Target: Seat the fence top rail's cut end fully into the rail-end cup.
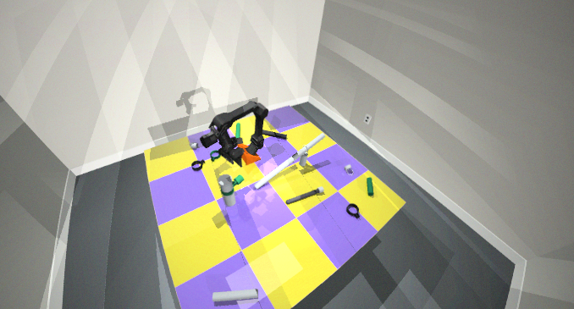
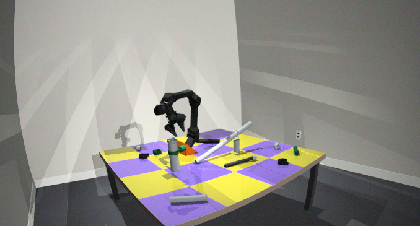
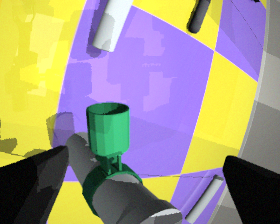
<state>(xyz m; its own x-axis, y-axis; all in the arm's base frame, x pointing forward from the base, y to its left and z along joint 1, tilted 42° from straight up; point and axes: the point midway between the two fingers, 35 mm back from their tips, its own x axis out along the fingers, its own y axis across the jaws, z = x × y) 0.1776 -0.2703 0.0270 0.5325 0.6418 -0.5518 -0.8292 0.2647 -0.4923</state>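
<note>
Now: gripper tip 9 cm above the green rail-end cup, 2 cm to the left of it and 2 cm short of it. Also, from my gripper tip: white tube 46 cm ahead, 28 cm to the right, 20 cm below; short post 45 cm to the left, 11 cm below, 4 cm ahead.
</note>
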